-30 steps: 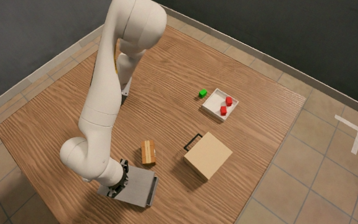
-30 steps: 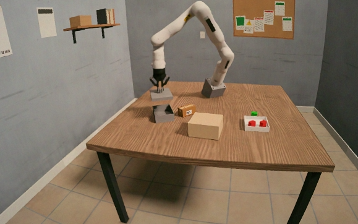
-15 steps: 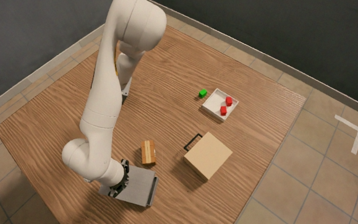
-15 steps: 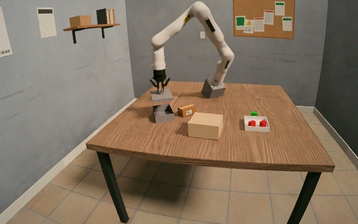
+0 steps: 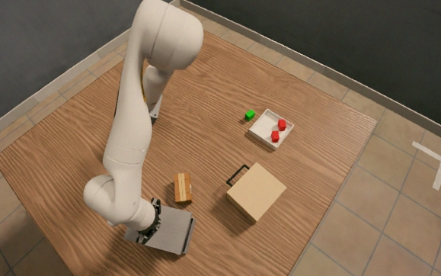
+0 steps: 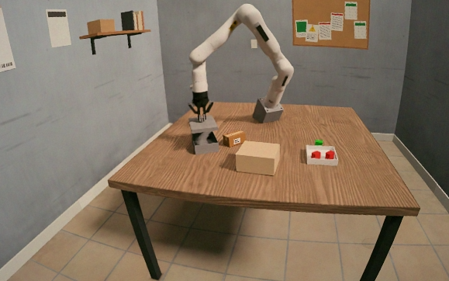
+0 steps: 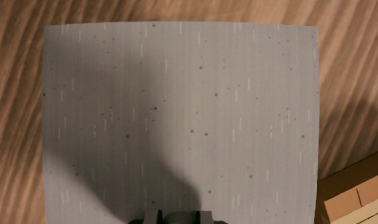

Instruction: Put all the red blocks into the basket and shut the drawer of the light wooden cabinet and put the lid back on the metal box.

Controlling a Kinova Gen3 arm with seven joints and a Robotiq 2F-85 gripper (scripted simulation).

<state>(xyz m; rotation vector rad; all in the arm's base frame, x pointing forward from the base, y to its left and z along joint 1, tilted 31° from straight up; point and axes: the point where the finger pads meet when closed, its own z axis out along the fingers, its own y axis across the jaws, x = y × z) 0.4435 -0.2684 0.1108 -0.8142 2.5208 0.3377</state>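
Now: the grey metal box 130 mm below my hand. The rest, counted from my hand: grey lid 30 mm below; then blue block 70 mm behind, 120 mm to the left, 140 mm below; then brown cardboard box 90 mm behind, 130 mm to the left, 120 mm below.
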